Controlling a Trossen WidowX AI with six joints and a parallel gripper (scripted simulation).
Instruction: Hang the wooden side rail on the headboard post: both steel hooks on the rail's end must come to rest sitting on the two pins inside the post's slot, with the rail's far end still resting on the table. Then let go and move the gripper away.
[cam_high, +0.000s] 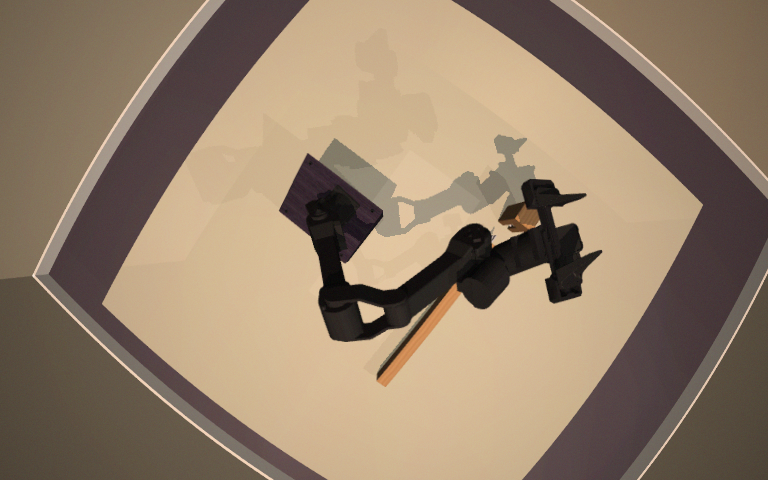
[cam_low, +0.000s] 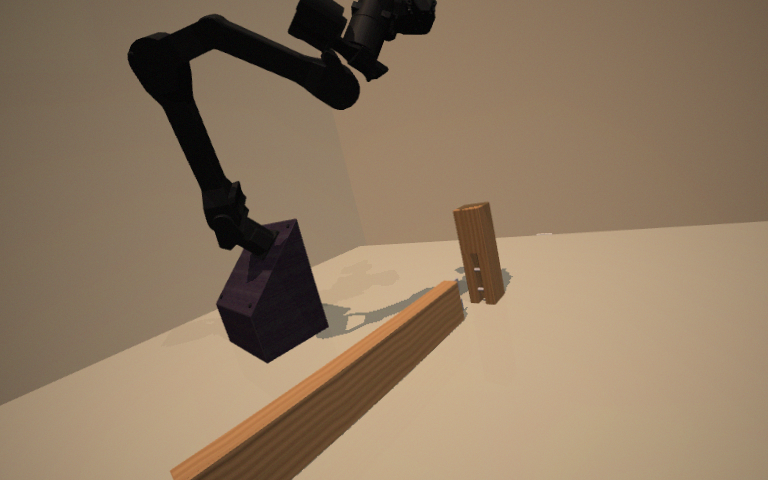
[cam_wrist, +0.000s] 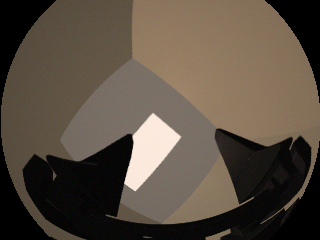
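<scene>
Now: the headboard post 530 mm below my gripper tip and 40 mm to the left of it.
</scene>
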